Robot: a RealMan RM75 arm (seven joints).
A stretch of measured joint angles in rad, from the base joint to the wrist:
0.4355, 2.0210, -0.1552, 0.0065, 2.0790, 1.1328, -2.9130
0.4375, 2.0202, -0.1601, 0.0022, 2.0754, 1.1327, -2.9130
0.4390, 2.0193, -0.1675, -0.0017, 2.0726, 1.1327, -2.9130
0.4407, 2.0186, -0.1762, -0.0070, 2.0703, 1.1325, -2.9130
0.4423, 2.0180, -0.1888, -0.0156, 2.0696, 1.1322, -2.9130
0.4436, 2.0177, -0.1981, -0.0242, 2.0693, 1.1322, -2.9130
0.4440, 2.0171, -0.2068, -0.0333, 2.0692, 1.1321, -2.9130
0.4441, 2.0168, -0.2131, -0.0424, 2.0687, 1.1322, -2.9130
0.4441, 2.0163, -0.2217, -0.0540, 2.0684, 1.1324, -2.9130
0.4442, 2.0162, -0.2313, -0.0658, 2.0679, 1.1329, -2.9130
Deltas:
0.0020, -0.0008, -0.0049, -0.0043, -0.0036, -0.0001, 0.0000
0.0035, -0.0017, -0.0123, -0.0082, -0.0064, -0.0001, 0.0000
0.0052, -0.0024, -0.0210, -0.0135, -0.0087, -0.0003, 0.0000
0.0068, -0.0030, -0.0336, -0.0221, -0.0094, -0.0006, 0.0000
0.0081, -0.0033, -0.0429, -0.0307, -0.0097, -0.0006, 0.0000
0.0085, -0.0039, -0.0516, -0.0398, -0.0098, -0.0007, 0.0000
0.0086, -0.0042, -0.0579, -0.0489, -0.0103, -0.0006, 0.0000
0.0086, -0.0047, -0.0665, -0.0605, -0.0106, -0.0004, 0.0000
0.0087, -0.0048, -0.0761, -0.0723, -0.0111, 0.0001, 0.0000

